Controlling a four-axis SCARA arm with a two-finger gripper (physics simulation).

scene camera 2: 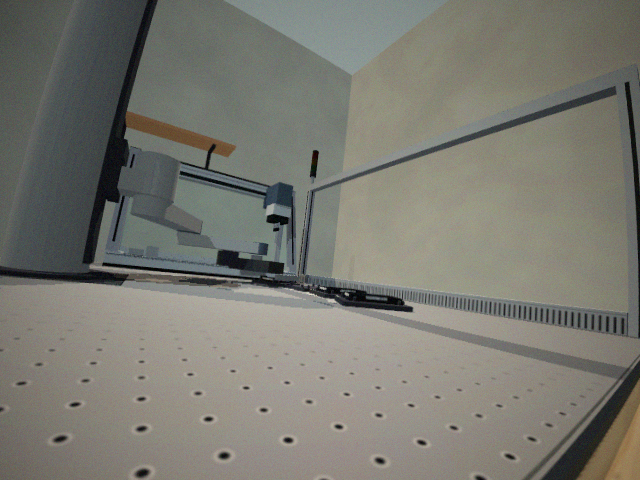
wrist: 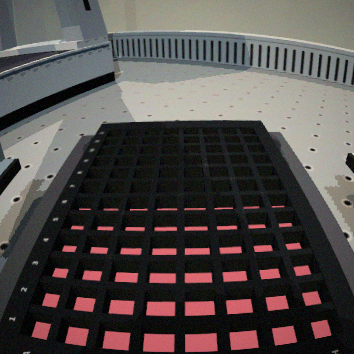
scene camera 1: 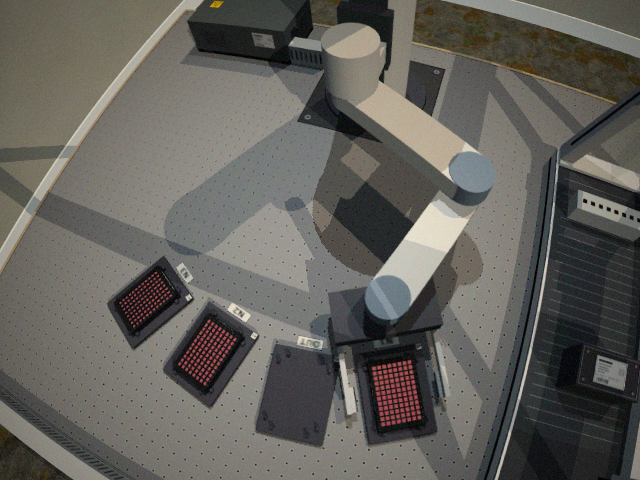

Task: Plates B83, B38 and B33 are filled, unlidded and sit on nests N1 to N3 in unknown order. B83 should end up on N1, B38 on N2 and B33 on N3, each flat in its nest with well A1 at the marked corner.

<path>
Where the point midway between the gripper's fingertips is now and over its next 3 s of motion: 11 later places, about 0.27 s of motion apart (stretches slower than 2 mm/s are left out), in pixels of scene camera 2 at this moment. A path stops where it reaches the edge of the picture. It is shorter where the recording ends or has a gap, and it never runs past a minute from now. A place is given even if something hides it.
My gripper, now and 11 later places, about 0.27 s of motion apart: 281,276; 282,271; 283,264; 283,262; 284,262; 284,262; 289,263; 294,263; 300,264; 306,265; 312,265; 317,265
</path>
